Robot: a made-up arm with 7 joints.
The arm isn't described. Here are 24 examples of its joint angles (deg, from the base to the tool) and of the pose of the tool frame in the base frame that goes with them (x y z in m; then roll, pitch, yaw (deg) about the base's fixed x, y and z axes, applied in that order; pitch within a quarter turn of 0, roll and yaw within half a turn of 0).
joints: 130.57 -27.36 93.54 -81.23 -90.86 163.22 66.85
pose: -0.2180 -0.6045 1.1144 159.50 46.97 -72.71
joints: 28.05 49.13 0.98 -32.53 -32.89 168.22 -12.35
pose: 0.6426 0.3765 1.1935 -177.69 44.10 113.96
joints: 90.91 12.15 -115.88 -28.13 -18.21 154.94 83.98
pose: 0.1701 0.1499 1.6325 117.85 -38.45 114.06
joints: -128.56 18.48 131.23 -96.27 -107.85 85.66 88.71
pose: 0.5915 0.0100 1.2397 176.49 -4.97 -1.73
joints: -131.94 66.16 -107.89 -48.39 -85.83 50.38 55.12
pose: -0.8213 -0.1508 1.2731 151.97 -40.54 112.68
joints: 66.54 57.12 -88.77 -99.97 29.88 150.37 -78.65
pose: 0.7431 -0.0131 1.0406 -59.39 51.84 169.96
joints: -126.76 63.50 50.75 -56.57 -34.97 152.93 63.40
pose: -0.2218 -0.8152 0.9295 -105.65 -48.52 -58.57
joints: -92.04 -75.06 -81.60 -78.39 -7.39 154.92 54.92
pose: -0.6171 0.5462 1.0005 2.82 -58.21 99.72
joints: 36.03 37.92 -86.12 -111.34 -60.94 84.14 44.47
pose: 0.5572 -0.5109 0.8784 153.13 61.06 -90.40
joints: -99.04 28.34 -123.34 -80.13 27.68 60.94 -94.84
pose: -0.6128 0.2181 1.3886 -92.19 -4.80 -28.89
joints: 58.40 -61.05 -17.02 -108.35 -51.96 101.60 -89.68
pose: 0.2515 0.0448 1.4848 -51.11 49.56 -133.69
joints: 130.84 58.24 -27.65 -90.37 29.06 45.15 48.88
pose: -0.1563 0.7204 0.4438 7.27 53.93 -172.76
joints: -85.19 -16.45 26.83 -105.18 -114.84 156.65 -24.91
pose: 0.3560 -0.4074 1.1063 14.29 34.08 -161.28
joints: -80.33 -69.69 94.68 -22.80 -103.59 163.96 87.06
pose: 0.0041 0.7911 0.9175 83.35 56.84 68.34
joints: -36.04 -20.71 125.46 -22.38 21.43 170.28 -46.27
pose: -0.2252 0.2410 1.5440 124.40 35.47 162.06
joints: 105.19 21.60 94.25 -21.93 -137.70 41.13 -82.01
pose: -0.2461 0.2908 1.6293 -58.61 39.02 -99.52
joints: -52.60 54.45 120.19 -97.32 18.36 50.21 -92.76
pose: 0.4497 0.3491 1.2499 -149.90 3.23 -80.59
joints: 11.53 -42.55 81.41 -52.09 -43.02 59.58 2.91
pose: -0.5278 0.3834 1.3740 -159.35 54.76 112.78
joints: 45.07 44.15 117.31 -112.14 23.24 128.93 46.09
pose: -0.4801 0.4019 1.1521 -40.82 -57.10 162.59
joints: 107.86 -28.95 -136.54 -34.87 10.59 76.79 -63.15
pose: 0.4309 -0.5143 1.3960 -125.26 5.18 119.82
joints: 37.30 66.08 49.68 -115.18 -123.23 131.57 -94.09
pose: -0.1533 0.5482 0.5225 -61.61 -12.61 -9.45
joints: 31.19 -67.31 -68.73 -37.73 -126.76 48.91 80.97
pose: -0.4270 -0.6877 1.2031 -118.61 8.97 -121.48
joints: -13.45 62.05 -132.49 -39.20 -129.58 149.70 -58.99
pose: 0.4354 -0.5138 1.3272 119.86 -14.65 104.96
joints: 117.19 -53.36 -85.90 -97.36 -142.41 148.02 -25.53
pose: 0.6222 0.2418 0.9994 -3.15 64.49 -89.30
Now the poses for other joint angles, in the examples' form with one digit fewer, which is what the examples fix.
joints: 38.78 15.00 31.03 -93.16 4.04 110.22 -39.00
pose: 0.332 0.690 1.024 -100.3 -6.5 -163.0
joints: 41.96 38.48 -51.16 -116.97 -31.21 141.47 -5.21
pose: 0.704 -0.074 0.655 -62.7 41.0 128.9
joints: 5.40 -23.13 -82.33 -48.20 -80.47 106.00 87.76
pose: -0.153 -0.495 1.538 -154.2 -47.7 -77.2
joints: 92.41 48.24 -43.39 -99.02 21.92 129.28 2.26
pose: 0.505 0.623 0.686 -88.4 15.2 131.1
